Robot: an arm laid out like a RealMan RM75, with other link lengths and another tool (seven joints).
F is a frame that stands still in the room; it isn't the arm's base.
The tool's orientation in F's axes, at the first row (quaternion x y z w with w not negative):
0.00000 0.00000 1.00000 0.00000
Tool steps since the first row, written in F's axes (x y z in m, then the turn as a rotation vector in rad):
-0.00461 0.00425 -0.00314 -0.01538 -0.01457 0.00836
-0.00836 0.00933 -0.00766 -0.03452 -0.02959 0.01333
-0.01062 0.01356 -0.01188 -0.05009 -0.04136 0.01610
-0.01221 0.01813 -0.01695 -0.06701 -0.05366 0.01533
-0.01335 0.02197 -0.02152 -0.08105 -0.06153 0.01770
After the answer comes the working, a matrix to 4 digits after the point.
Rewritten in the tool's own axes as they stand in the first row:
0.00461 -0.00425 -0.00314 0.01538 0.01457 0.00836
0.00836 -0.00933 -0.00766 0.03452 0.02959 0.01333
0.01062 -0.01356 -0.01188 0.05009 0.04136 0.01610
0.01221 -0.01813 -0.01695 0.06701 0.05366 0.01533
0.01335 -0.02197 -0.02152 0.08105 0.06153 0.01770

The tool's axes in the first row as the columns of a matrix, in F's axes (rounded; the answer above uses it unrounded):
-1.0000 0.0000 0.0000
0.0000 -1.0000 0.0000
0.0000 0.0000 1.0000

